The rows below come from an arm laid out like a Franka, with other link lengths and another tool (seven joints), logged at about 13 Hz.
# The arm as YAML. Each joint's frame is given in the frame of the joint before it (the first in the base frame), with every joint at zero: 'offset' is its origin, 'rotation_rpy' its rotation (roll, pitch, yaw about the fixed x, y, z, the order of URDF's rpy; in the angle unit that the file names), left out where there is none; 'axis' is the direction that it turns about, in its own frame. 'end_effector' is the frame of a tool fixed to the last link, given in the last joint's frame.
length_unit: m
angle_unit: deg
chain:
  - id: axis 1
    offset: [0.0, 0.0, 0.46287]
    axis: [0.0, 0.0, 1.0]
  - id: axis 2
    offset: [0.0, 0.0, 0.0]
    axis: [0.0, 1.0, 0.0]
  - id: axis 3
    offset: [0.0, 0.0, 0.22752]
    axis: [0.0, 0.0, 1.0]
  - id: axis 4
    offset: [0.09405, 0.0, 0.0]
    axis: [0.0, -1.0, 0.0]
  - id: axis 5
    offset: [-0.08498, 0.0, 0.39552]
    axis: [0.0, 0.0, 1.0]
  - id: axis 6
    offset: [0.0, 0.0, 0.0]
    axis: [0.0, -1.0, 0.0]
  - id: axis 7
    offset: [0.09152, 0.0, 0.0]
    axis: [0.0, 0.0, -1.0]
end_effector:
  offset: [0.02, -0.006, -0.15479]
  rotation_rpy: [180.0, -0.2, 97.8]
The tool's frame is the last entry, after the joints.
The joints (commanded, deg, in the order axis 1, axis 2, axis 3, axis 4, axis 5, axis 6, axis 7), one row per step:
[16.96 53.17 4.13 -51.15 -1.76 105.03 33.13]
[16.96 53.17 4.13 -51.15 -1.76 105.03 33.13]
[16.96 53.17 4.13 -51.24 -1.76 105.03 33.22]
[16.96 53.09 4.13 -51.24 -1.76 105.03 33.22]
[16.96 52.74 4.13 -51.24 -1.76 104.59 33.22]
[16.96 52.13 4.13 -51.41 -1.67 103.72 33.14]
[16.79 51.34 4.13 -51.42 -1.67 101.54 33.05]
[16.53 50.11 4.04 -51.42 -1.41 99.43 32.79]
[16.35 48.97 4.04 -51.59 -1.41 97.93 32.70]
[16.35 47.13 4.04 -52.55 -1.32 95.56 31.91]
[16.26 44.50 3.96 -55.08 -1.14 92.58 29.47]
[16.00 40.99 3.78 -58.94 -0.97 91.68 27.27]
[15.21 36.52 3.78 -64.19 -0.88 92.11 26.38]
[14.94 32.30 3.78 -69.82 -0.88 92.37 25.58]
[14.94 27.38 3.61 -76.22 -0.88 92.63 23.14]
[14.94 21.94 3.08 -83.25 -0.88 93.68 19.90]
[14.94 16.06 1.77 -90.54 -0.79 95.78 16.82]
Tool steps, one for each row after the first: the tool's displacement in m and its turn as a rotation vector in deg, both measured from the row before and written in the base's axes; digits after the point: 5 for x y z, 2 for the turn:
[0.00000 0.00000 0.00000 0.00 0.00 0.00]
[-0.00028 -0.00007 -0.00080 -0.03 0.09 -0.08]
[0.00014 0.00004 0.00105 0.02 -0.08 0.00]
[-0.00050 -0.00019 0.00376 -0.05 0.08 0.01]
[-0.00173 -0.00031 0.00482 -0.09 0.42 0.09]
[-0.00366 -0.00360 0.00624 -0.51 1.30 -0.02]
[-0.00260 -0.00466 0.01212 -0.17 0.87 -0.05]
[-0.00224 -0.00313 0.01059 -0.22 0.48 -0.04]
[-0.00672 -0.00143 0.01115 -0.44 1.40 0.89]
[-0.01128 -0.00364 0.00658 -0.72 2.73 2.47]
[-0.00806 -0.00548 0.00925 -0.24 1.18 1.96]
[-0.00714 -0.01034 0.01079 -0.12 0.31 0.28]
[-0.01194 -0.00539 0.00358 -0.45 1.05 0.72]
[-0.01549 -0.00456 0.00449 -0.30 1.15 2.45]
[-0.01547 -0.00856 0.00497 -0.04 0.54 2.86]
[-0.01282 -0.01658 0.00748 0.23 -0.63 1.86]

